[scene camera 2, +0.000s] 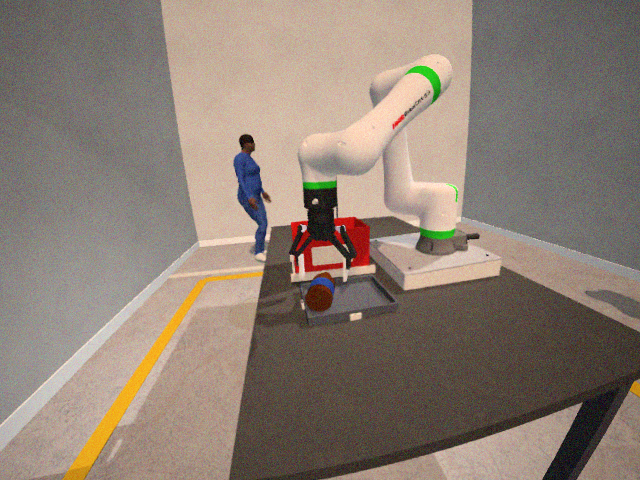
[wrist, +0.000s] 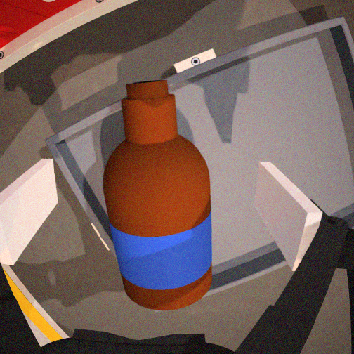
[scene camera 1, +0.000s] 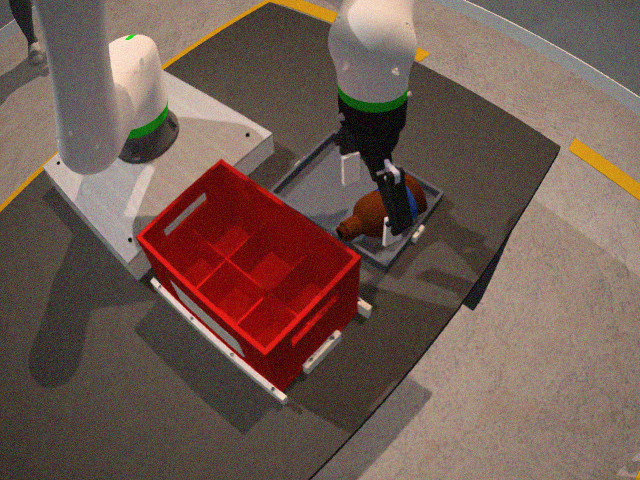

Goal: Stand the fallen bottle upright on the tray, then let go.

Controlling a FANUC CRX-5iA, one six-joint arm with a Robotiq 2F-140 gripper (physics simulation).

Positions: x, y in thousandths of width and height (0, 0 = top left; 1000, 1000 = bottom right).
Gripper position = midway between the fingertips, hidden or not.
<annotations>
gripper: scene camera 2 505, 580; wrist 436, 516; scene camera 1 579, 439
brown bottle: scene camera 2 499, 618; wrist 442, 524; scene camera 1 577, 443
</annotations>
